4 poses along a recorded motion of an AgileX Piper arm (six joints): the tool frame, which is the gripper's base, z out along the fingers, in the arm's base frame.
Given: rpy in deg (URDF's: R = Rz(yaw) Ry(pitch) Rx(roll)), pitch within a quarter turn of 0, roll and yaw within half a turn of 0; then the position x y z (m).
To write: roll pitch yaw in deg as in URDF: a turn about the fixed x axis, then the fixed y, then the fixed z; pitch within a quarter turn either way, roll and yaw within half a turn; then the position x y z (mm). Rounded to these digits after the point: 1 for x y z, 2 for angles.
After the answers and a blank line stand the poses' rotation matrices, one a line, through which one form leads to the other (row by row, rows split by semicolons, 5 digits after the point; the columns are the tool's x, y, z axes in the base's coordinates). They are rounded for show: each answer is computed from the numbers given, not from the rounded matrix.
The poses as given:
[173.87, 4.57, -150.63, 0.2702, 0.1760, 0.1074]
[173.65, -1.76, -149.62, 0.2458, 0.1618, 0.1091]
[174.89, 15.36, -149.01, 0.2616, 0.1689, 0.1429]
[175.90, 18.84, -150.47, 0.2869, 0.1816, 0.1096]
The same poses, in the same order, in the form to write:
[173.87, 4.57, -150.63, 270.2, 176.0, 107.4]
[173.65, -1.76, -149.62, 245.8, 161.8, 109.1]
[174.89, 15.36, -149.01, 261.6, 168.9, 142.9]
[175.90, 18.84, -150.47, 286.9, 181.6, 109.6]

-0.86870 -0.49506 0.01667; -0.48889 0.86231 0.13191; -0.07968 0.10645 -0.99112
-0.86228 -0.49970 -0.08227; -0.50549 0.85912 0.07998; 0.03071 0.11055 -0.99340
-0.82664 -0.53307 0.18031; -0.49650 0.84170 0.21220; -0.26488 0.08589 -0.96045
-0.82348 -0.51171 0.24502; -0.46647 0.85649 0.22097; -0.32293 0.06767 -0.94400

